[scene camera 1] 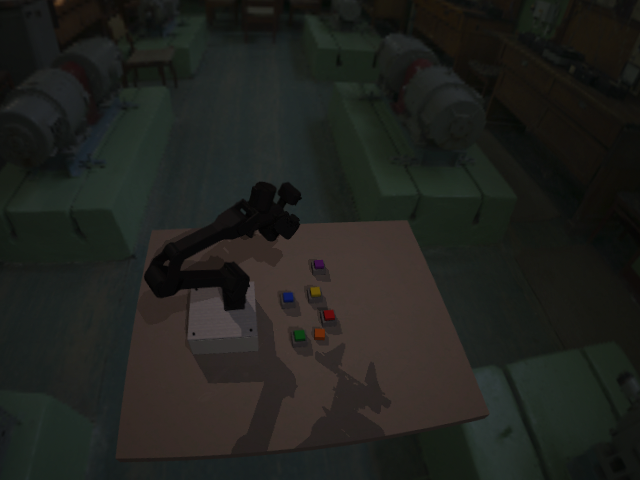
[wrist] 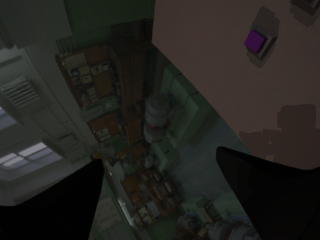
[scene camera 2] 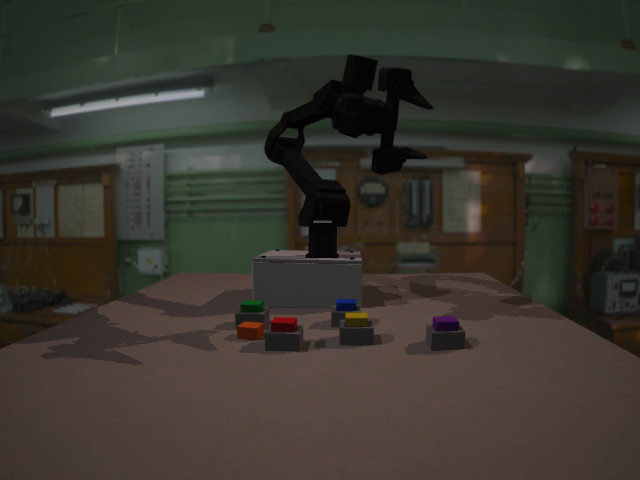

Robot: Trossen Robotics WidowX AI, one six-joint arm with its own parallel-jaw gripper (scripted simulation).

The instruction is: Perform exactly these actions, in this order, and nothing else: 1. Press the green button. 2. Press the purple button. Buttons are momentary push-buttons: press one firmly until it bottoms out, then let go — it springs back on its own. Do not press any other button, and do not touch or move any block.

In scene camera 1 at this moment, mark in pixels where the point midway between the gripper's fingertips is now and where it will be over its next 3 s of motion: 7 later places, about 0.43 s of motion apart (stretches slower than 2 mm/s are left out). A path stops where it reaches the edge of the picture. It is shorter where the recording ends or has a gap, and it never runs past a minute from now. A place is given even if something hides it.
My gripper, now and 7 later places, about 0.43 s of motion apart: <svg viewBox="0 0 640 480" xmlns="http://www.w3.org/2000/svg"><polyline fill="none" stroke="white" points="294,207 312,237 319,269 313,299 302,318 299,327 300,329 301,331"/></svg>
